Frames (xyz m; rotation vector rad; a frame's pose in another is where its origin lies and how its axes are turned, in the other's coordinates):
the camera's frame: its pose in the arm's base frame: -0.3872 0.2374 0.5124 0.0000 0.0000 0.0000
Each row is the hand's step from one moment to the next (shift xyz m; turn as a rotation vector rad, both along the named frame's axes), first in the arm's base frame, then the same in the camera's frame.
Working: the arm's base frame: its pose in the camera's frame: 0.3872 -0.2374 -0.5124 0.0000 0.0000 0.0000

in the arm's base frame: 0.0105 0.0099 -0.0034 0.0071 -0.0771 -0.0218
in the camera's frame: 0.0105 0.0099 -0.0034 0.0071 -0.0771 -0.0218
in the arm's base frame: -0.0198 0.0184 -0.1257 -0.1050 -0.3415 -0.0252
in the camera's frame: -0.0198 0.0184 -0.1257 -0.1050 -0.3415 -0.0252
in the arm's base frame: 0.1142 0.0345 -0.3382 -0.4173 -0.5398 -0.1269
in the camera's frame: 0.1142 0.0345 -0.3382 -0.4173 -0.5398 -0.1269
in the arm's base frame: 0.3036 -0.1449 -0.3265 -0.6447 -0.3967 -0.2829
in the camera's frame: 0.3036 -0.1449 -0.3265 -0.6447 -0.3967 -0.2829
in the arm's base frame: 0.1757 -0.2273 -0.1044 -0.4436 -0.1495 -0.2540
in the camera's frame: 0.1757 -0.2273 -0.1044 -0.4436 -0.1495 -0.2540
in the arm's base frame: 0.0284 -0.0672 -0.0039 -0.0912 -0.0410 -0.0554
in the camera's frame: 0.0284 -0.0672 -0.0039 -0.0912 -0.0410 -0.0554
